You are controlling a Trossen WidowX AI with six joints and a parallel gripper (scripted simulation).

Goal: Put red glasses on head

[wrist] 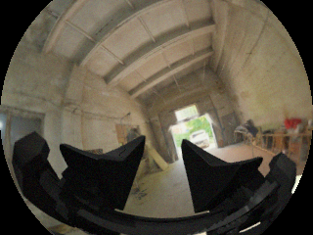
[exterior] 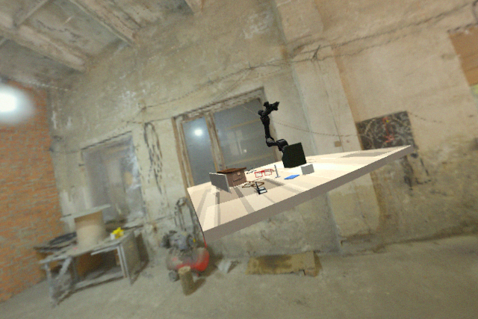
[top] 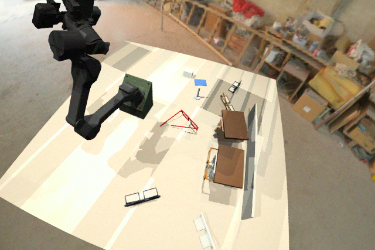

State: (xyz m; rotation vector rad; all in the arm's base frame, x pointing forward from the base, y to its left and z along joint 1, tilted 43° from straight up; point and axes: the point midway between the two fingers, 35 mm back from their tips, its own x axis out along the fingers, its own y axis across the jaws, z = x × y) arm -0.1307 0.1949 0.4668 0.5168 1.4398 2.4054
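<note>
The grey post lies 600 mm below my gripper tip, 430 mm to the left of it and 370 mm ahead of it. Round my gripper tip: blue tag: 620 mm below, 570 mm to the left, 340 mm ahead; then white block: 600 mm below, 590 mm to the left, 240 mm ahead; then display head: 640 mm ahead, 570 mm below, 40 mm to the left.
</note>
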